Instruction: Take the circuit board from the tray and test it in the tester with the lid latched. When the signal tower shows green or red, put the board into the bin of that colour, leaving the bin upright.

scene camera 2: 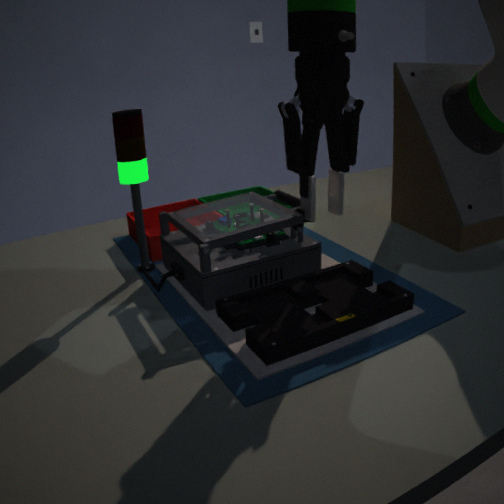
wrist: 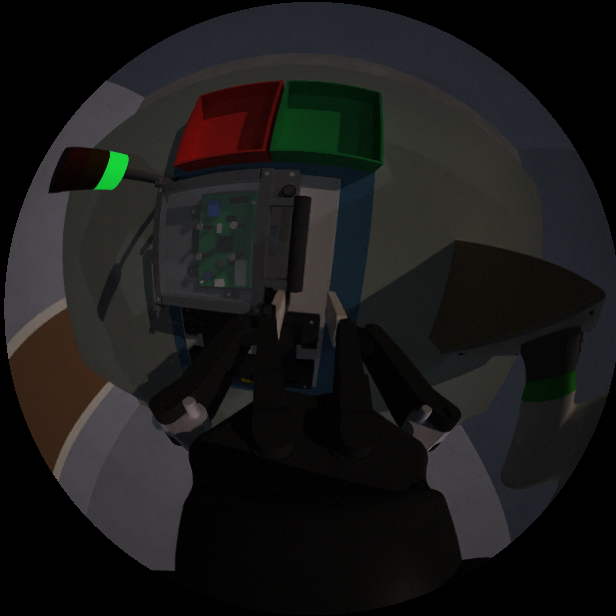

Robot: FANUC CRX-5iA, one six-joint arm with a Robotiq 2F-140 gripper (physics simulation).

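The green circuit board (scene camera 2: 239, 216) lies inside the tester (scene camera 2: 240, 250) under its clear lid (scene camera 2: 235, 217), which is down; it also shows in the wrist view (wrist: 224, 241). The signal tower (scene camera 2: 131, 171) glows green, also in the wrist view (wrist: 112, 170). My gripper (scene camera 2: 322, 198) hangs just right of the lid's right edge, fingers slightly apart and holding nothing; its fingertips show in the wrist view (wrist: 307, 304). The red bin (wrist: 229, 123) and green bin (wrist: 330, 123) stand upright and empty behind the tester. The black tray (scene camera 2: 320, 310) in front holds no board.
A blue mat (scene camera 2: 280, 320) lies under the tester, tray and bins. The arm's grey pedestal (scene camera 2: 445, 155) stands at the right. The tower's pole (scene camera 2: 140, 225) rises at the tester's left.
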